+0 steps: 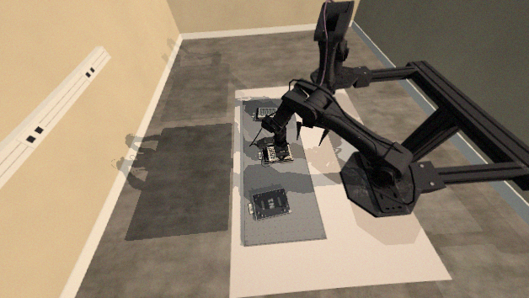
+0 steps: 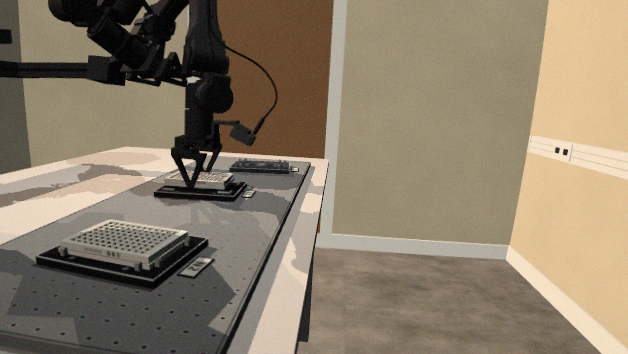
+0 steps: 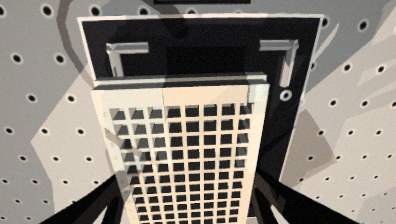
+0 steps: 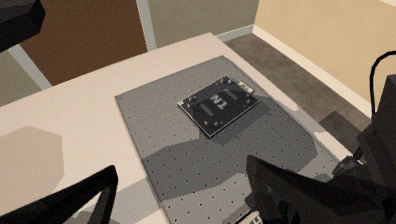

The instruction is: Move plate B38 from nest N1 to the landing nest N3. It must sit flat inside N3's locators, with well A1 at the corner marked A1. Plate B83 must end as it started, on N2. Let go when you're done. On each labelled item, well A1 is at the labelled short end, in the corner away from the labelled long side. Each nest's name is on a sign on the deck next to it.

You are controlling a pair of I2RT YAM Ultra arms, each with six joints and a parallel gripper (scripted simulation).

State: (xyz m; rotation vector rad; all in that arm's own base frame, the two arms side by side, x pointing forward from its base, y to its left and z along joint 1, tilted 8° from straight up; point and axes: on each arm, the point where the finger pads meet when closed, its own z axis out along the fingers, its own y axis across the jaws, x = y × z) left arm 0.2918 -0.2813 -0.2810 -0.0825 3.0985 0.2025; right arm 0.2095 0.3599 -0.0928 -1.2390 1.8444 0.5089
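Right now the grey perforated deck is 30 mm to the right of my left hand, 30 mm below it and 20 mm ahead of it. Also, from my left hand: plate (320 mm to the right, 60 mm ahead, 10 mm below).
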